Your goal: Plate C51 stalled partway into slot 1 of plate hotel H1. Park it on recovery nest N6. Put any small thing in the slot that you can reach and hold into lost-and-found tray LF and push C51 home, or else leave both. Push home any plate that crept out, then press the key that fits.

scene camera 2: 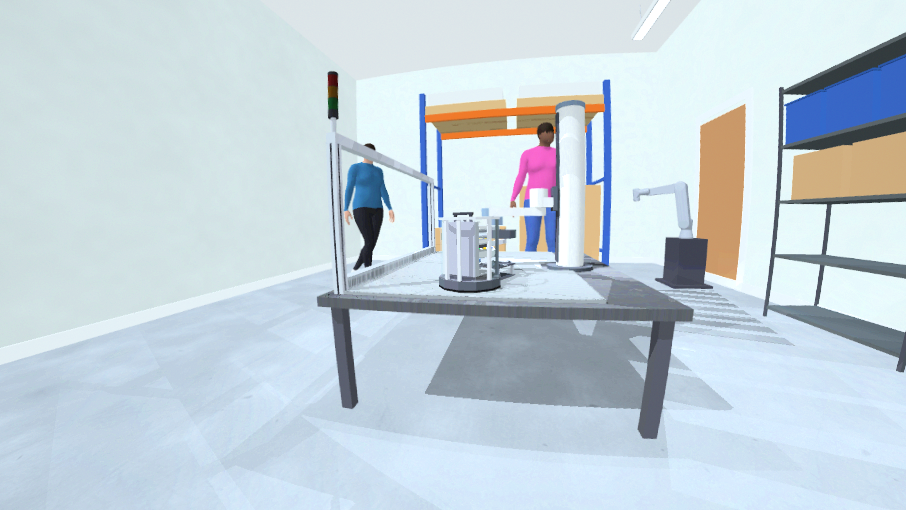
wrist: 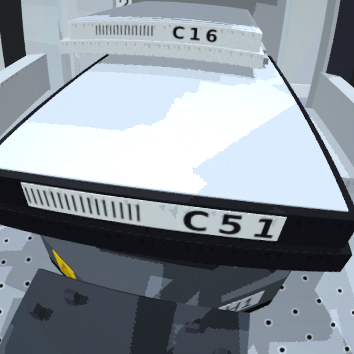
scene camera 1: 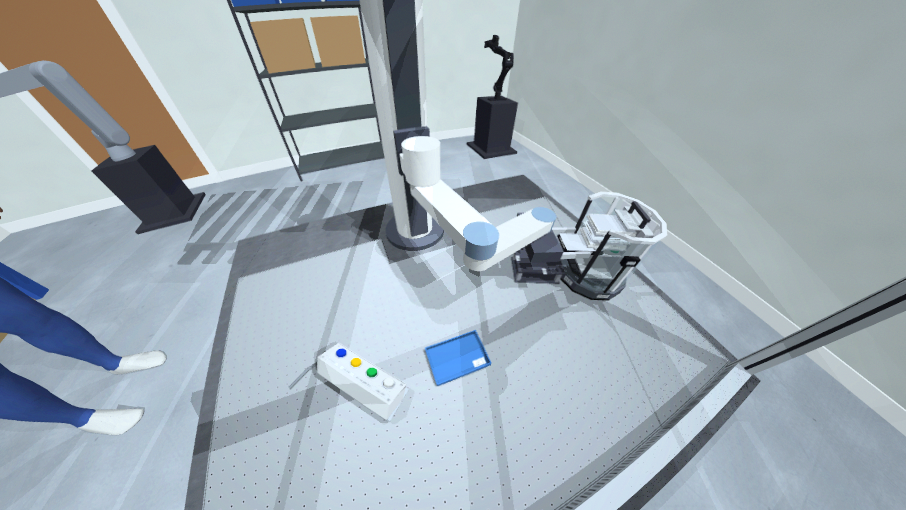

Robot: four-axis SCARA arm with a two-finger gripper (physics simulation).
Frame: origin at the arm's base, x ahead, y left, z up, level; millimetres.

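Where they show: gripper, fingertip midpoint: (wrist: 179,78) (scene camera 1: 581,242); arm's base, origin of the base link: (scene camera 2: 569,268) (scene camera 1: 415,230).
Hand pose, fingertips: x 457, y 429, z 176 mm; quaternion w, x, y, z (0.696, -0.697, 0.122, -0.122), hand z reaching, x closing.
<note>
Each offset is from my fingertips to the top centre of the thing.
Plate C51 @[dz +2, dx +0, dy -4 mm] (scene camera 1: 572,242) (wrist: 165,145), white-topped with a black skirt, lies level between the two pale fingers of my gripper (scene camera 1: 576,242) (wrist: 179,78), which is shut on it. Its far end reaches in under plate C16 @[dz +20, dx +21, dy +71 mm] (wrist: 165,32), at plate hotel H1 @[dz +131, dx +36, dy +93 mm] (scene camera 1: 595,292) (scene camera 2: 469,283) (wrist: 200,280). Plate C16 stands higher, label towards the wrist camera. Recovery nest N6 @[dz -94, dx -61, dy -94 mm] (scene camera 1: 537,273) (wrist: 155,320), dark, is low in front of the hotel, beneath the near side. Blue tray LF @[dz -146, dx +118, dy -489 mm] (scene camera 1: 457,357) lies on the table. The slot's inside behind C51 is hidden; no small thing shows.
A key box @[dz -80, dx +88, dy -743 mm] (scene camera 1: 361,382) with blue, yellow, green and white keys lies left of the tray. The arm's column (scene camera 1: 405,126) (scene camera 2: 570,190) stands on the table. A rail frame (scene camera 2: 337,215) with a signal tower (scene camera 2: 332,95) borders one side. Two people (scene camera 2: 367,196) (scene camera 2: 537,167) stand beyond.
</note>
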